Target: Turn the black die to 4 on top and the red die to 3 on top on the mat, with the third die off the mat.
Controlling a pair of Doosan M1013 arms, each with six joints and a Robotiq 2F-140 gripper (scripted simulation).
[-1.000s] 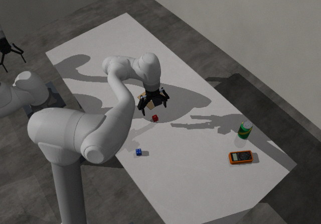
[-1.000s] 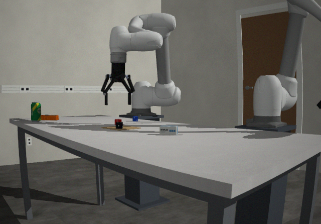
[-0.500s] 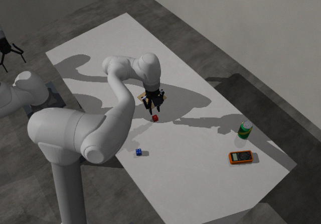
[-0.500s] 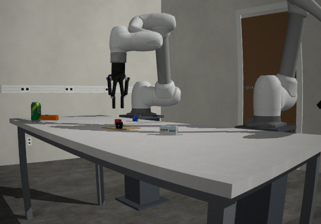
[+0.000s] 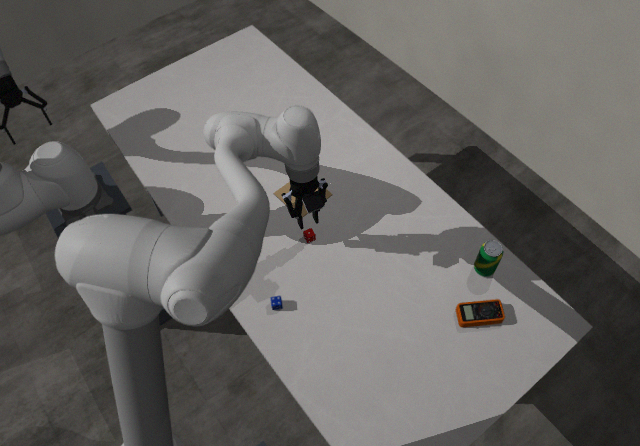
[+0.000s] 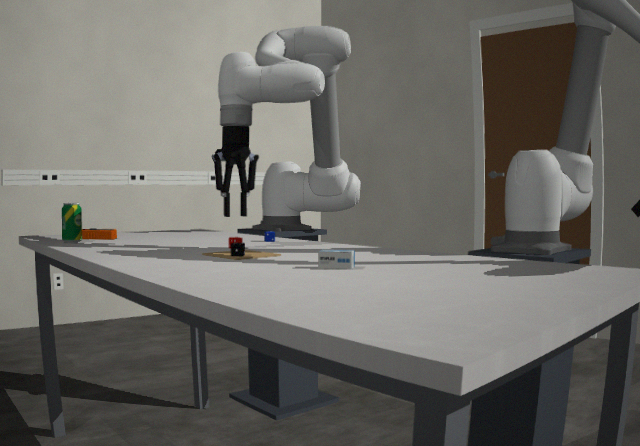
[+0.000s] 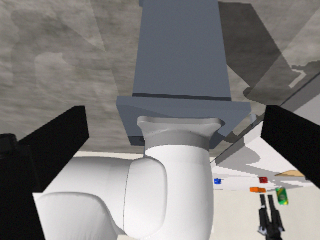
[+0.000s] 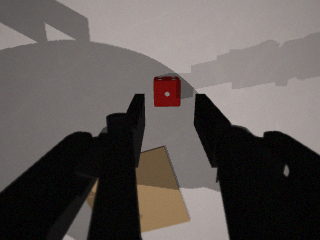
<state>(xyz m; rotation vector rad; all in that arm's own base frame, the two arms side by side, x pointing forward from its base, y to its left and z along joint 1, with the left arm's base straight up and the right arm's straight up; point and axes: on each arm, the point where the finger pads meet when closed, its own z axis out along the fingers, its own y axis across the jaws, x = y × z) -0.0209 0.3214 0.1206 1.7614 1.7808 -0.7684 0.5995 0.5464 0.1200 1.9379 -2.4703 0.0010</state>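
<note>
Now: the red die 10 cm below my right hand. Also, from my right hand: black die: 11 cm ahead, 19 cm to the left, 10 cm below; blue die: 21 cm behind, 14 cm to the right, 10 cm below; tan mat: 8 cm ahead, 16 cm to the left, 12 cm below.
</note>
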